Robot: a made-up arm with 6 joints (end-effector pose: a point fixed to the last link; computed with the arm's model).
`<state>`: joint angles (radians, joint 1 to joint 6).
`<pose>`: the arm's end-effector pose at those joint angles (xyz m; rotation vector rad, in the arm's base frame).
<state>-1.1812 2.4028 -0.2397 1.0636 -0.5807 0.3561</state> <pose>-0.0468 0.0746 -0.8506 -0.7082 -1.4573 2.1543</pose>
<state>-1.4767 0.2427 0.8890 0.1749 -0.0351 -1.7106</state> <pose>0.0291 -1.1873 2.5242 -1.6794 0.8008 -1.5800</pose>
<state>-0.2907 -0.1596 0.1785 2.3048 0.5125 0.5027</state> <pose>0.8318 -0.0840 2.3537 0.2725 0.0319 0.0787</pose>
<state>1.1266 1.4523 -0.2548 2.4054 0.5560 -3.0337</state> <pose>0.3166 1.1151 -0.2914 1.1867 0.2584 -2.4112</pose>
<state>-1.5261 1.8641 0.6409 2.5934 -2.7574 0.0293</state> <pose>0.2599 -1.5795 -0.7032 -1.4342 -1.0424 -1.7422</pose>
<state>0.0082 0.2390 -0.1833 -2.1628 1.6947 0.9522</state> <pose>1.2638 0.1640 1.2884 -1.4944 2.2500 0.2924</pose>
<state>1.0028 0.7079 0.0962 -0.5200 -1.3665 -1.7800</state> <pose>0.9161 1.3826 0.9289 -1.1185 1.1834 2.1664</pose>
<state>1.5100 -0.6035 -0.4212 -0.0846 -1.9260 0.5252</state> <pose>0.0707 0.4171 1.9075 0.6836 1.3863 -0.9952</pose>
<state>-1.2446 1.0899 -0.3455 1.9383 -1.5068 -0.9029</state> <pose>0.5488 -1.2464 0.1702 0.4647 -1.2250 -2.1804</pose>
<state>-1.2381 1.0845 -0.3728 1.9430 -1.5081 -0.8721</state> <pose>0.5489 -1.2176 0.1702 0.4557 -1.1593 -2.2000</pose>
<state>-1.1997 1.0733 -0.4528 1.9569 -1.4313 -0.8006</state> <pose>0.5665 -1.1202 0.1684 0.5366 -0.9428 -2.2514</pose>
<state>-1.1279 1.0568 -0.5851 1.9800 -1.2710 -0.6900</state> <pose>0.5875 -0.9536 0.1740 0.6884 -0.5567 -2.2967</pose>
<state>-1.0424 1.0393 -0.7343 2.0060 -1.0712 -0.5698</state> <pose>0.5890 -0.7661 0.1957 0.8396 -0.0962 -2.2866</pose>
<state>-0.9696 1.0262 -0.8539 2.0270 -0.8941 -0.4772</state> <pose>0.5734 -0.6192 0.2249 0.9461 0.2872 -2.2326</pose>
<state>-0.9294 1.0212 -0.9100 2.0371 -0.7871 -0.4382</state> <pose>0.5630 -0.5493 0.2414 1.0100 0.4818 -2.1915</pose>
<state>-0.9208 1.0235 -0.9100 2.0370 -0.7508 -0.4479</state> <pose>0.5665 -0.5440 0.2393 1.0476 0.5023 -2.1893</pose>
